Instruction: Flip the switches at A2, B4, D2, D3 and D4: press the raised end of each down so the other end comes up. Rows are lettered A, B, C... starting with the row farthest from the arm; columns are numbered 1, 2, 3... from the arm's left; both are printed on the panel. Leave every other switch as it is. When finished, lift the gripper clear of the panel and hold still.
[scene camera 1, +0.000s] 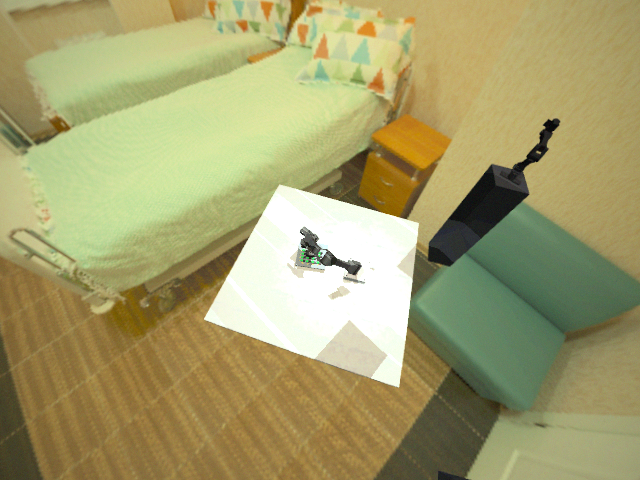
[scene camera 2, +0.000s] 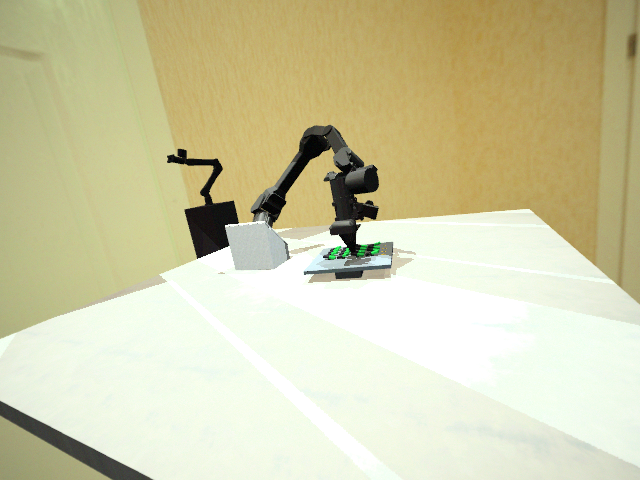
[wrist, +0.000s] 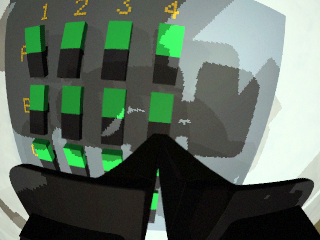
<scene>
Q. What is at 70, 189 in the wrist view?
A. My gripper.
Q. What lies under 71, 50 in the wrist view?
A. A rocker switch.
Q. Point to my gripper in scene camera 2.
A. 353, 252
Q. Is my gripper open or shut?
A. Shut.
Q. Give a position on a rocker switch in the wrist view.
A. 160, 106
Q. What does my gripper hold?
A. Nothing.
</scene>
